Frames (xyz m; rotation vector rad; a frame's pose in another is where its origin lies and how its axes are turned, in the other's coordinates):
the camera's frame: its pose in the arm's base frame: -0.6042 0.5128 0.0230 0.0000 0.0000 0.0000
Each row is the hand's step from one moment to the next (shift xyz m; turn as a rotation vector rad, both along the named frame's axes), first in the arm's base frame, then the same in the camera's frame.
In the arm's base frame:
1: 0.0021 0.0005 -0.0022 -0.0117 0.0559 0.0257
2: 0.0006 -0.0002 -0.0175 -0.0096 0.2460 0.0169
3: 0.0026 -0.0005 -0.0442 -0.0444 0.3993 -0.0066
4: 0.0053 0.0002 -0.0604 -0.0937 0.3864 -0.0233
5: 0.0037 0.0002 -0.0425 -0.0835 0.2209 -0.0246
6: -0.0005 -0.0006 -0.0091 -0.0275 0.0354 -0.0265
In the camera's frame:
1: 0.0021 0.0005 -0.0022 -0.0117 0.0559 0.0257
2: 0.0006 -0.0002 -0.0175 -0.0096 0.2460 0.0169
3: 0.0026 -0.0005 -0.0442 -0.0444 0.3993 -0.0066
4: 0.0053 0.0002 -0.0604 -0.0937 0.3864 -0.0233
5: 0.0037 0.0002 -0.0425 -0.0835 0.2209 -0.0246
6: -0.0005 -0.0006 -0.0091 -0.0275 0.0354 -0.0265

